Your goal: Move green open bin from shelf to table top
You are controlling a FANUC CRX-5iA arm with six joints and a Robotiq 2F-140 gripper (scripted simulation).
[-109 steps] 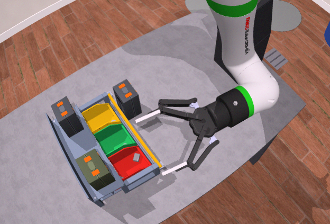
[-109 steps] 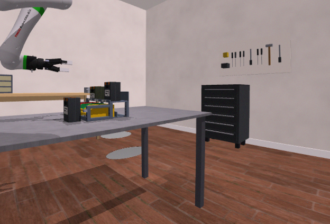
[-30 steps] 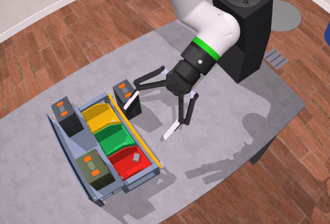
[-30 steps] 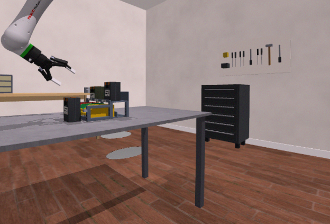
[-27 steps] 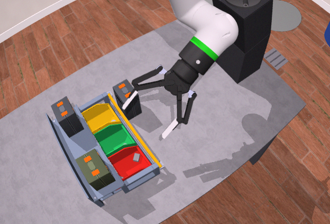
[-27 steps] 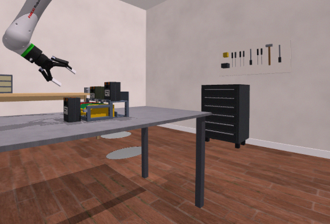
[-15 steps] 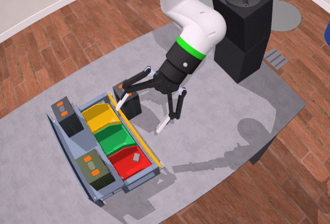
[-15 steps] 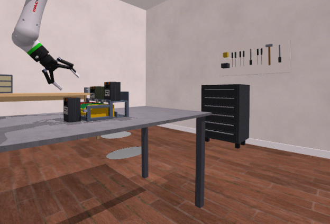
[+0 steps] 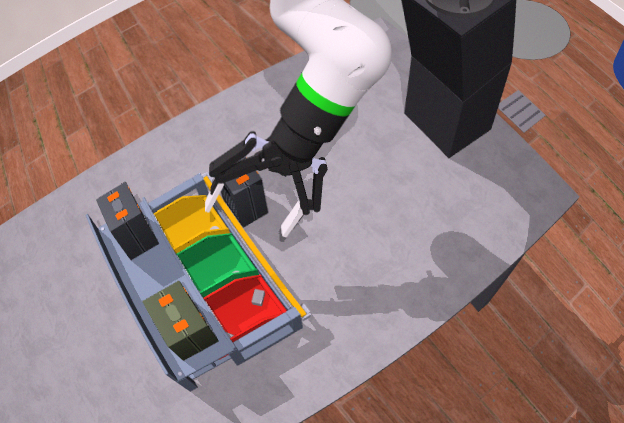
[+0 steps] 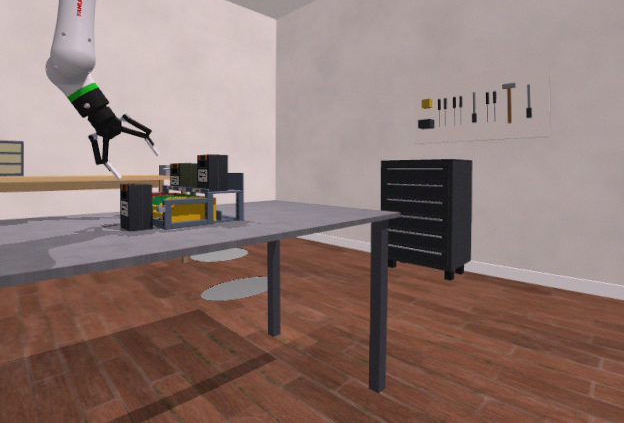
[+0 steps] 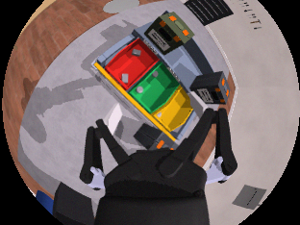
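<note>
The yellow bar is 13 cm below my hand and 2 cm to the right of it. From my hand the other things lie so: dark box (13 cm to the right, 12 cm below, 6 cm behind); green open bin (15 cm below, 10 cm ahead, 4 cm to the right); red bin (15 cm below, 12 cm ahead, 8 cm to the left).
</note>
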